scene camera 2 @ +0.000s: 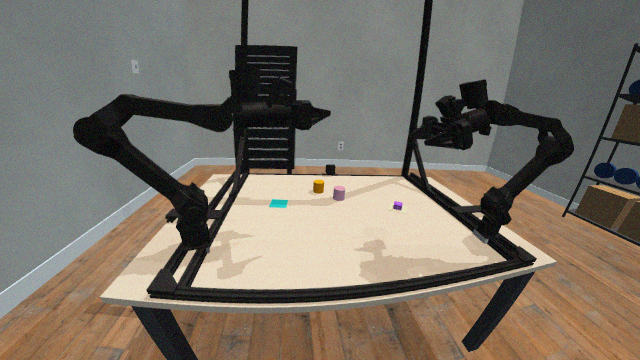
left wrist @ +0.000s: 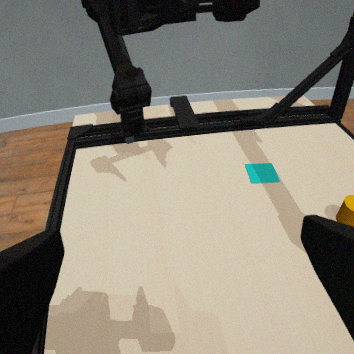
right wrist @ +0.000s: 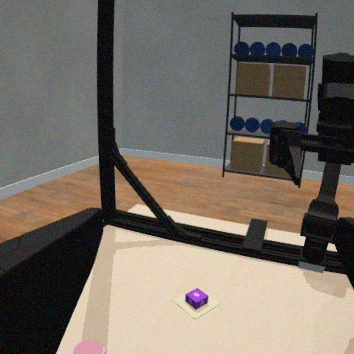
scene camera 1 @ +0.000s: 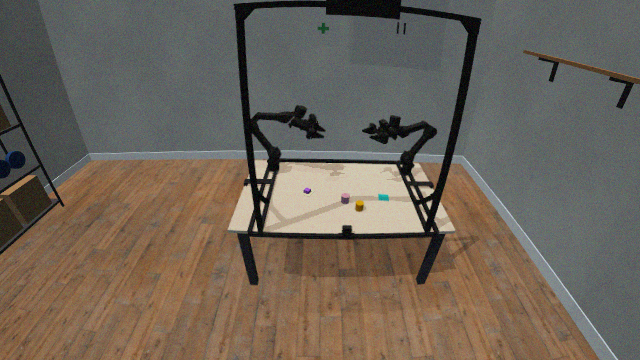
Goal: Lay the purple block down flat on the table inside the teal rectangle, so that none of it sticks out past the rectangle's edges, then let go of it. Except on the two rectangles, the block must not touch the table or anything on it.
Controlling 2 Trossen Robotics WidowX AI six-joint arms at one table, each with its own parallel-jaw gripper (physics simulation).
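Frame: origin at the left arm's base, x left, y back, z up, level; millimetres.
Seen in the pictures: left gripper, between the fingertips: [scene camera 2: 416, 139] [left wrist: 183, 235] [right wrist: 336, 188] [scene camera 1: 324, 134]; right gripper, between the fingertips: [scene camera 2: 321, 111] [left wrist: 224, 3] [right wrist: 222, 225] [scene camera 1: 365, 133]; left arm's base, origin of its link: [scene camera 2: 487, 233] [right wrist: 312, 257] [scene camera 1: 273, 169]; right arm's base, origin of its link: [scene camera 2: 196, 242] [left wrist: 133, 127] [scene camera 1: 405, 172].
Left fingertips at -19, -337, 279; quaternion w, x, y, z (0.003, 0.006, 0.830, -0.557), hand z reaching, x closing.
Note:
Offsets run from my left fingertips to a thing's top centre, as dx, dy, dz. "*": to the spot under its first point. Level surfaces: height alone.
The purple block @[-191, +81, -279] [scene camera 1: 307, 190] [scene camera 2: 397, 205] [right wrist: 197, 298] lies on the pale yellow rectangle @[* -157, +89, -297] [right wrist: 213, 304], within its edges. The flat teal rectangle @[* -196, -376, -297] [scene camera 1: 383, 197] [scene camera 2: 278, 203] [left wrist: 262, 173] lies bare on the table, on the far side of the two cylinders from the block. My left gripper [scene camera 1: 321, 132] [scene camera 2: 421, 138] [left wrist: 183, 235] is open and empty, high above the table, on the block's side. My right gripper [scene camera 1: 368, 135] [scene camera 2: 328, 114] [right wrist: 222, 225] is open and empty, high above the table, on the teal rectangle's side.
A pink cylinder @[-260, -146, -253] [scene camera 1: 345, 198] [scene camera 2: 339, 193] [right wrist: 89, 347] and an orange-yellow cylinder @[-322, -227, -253] [scene camera 1: 359, 206] [scene camera 2: 318, 186] [left wrist: 347, 210] stand between the two rectangles. The black frame has uprights [scene camera 1: 462, 100] beside the table @[dz -298] [scene camera 1: 310, 220] and rails [scene camera 2: 310, 295] along its edges.

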